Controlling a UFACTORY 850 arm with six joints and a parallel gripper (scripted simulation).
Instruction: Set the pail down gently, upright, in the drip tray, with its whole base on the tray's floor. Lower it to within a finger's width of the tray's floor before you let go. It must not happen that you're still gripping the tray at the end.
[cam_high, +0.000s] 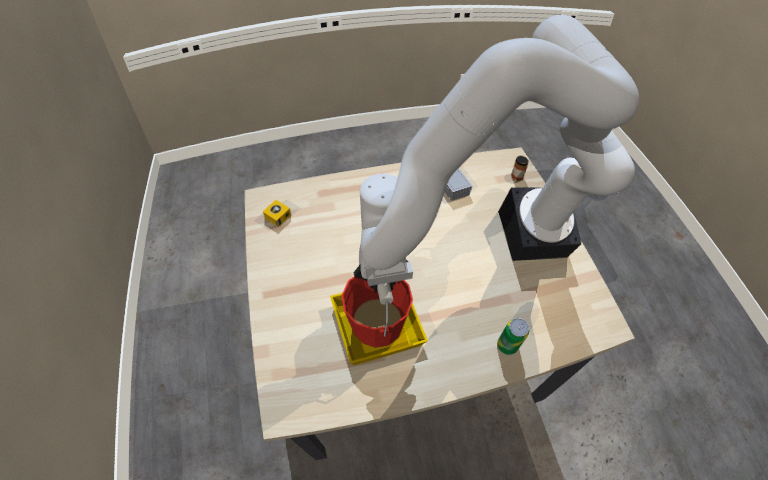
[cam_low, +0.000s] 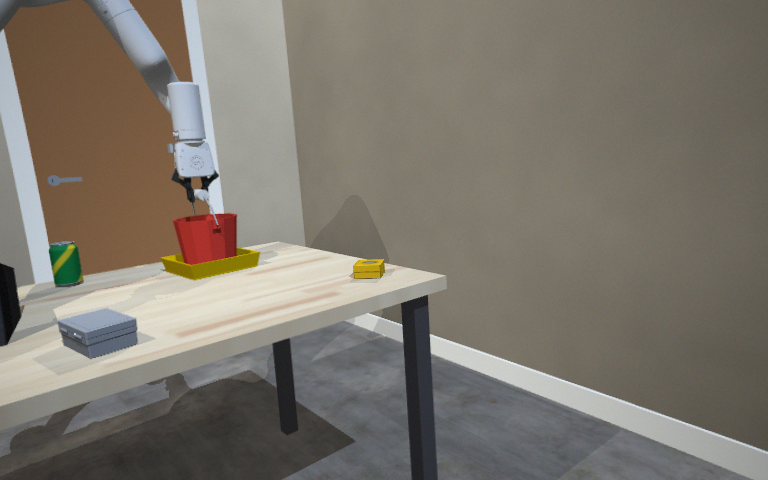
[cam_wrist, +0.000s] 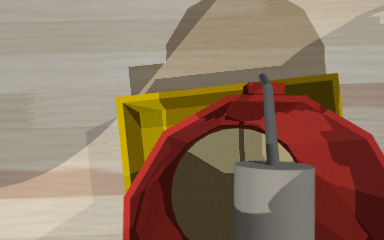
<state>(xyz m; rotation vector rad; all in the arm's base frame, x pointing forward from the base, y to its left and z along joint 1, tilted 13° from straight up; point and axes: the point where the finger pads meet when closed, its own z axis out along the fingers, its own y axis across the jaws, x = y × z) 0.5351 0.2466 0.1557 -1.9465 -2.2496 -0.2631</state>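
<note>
The pail handle lies 30 mm below my hand. The rest, counted from my hand: red pail (90 mm below, 10 mm ahead); yellow drip tray (220 mm below, 10 mm ahead); green can (350 mm behind, 170 mm below, 90 mm to the left).
</note>
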